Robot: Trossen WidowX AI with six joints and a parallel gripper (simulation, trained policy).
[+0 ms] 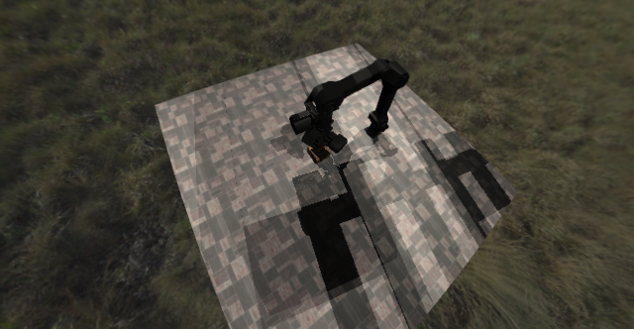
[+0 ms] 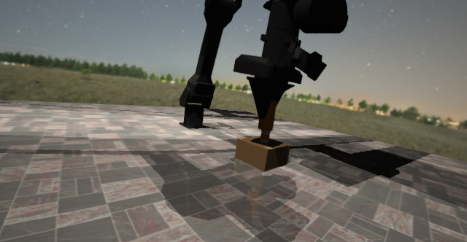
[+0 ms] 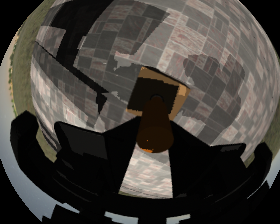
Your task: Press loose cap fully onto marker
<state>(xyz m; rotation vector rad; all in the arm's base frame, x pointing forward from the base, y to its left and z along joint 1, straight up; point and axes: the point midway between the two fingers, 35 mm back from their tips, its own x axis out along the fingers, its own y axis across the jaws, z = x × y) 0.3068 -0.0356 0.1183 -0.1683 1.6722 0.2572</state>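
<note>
Right now the grey marker is 10 mm ahead of my gripper tip. From my gripper tip the other things lie so: holder block: 70 mm below, 10 mm ahead; orange cap: 10 mm above.
</note>
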